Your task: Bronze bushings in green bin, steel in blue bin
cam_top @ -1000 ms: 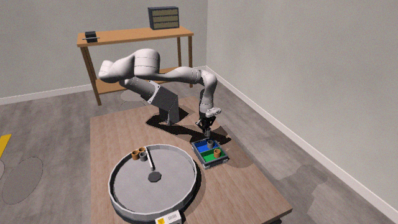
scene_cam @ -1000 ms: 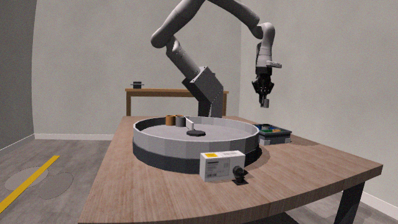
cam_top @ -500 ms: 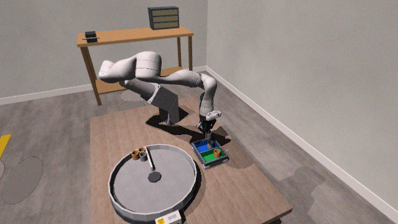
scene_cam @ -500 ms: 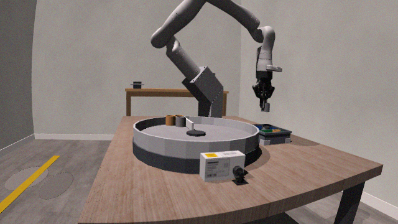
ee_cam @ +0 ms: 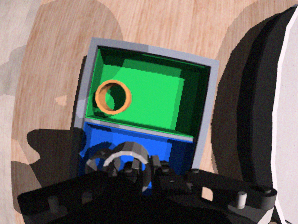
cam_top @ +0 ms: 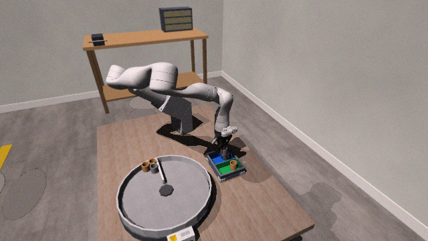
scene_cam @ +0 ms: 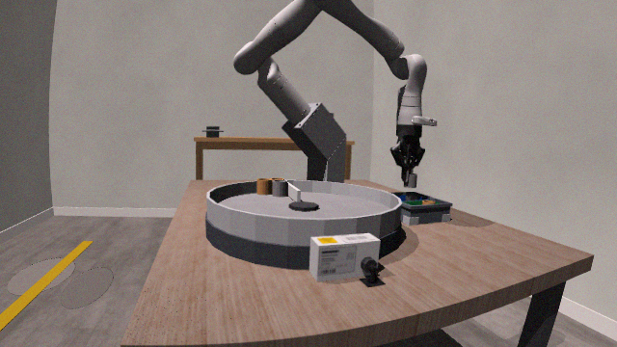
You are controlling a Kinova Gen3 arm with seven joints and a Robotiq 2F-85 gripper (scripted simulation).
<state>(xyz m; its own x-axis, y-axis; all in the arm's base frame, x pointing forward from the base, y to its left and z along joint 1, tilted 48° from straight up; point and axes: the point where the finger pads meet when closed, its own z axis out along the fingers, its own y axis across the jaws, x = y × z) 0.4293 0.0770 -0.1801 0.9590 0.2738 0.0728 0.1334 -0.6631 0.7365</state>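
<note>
My gripper is now 20 mm short of the tray, 10 mm to the right of it and 90 mm above it. From my hand the other things lie so: turntable (70 mm ahead, 340 mm to the right, 60 mm below).
</note>
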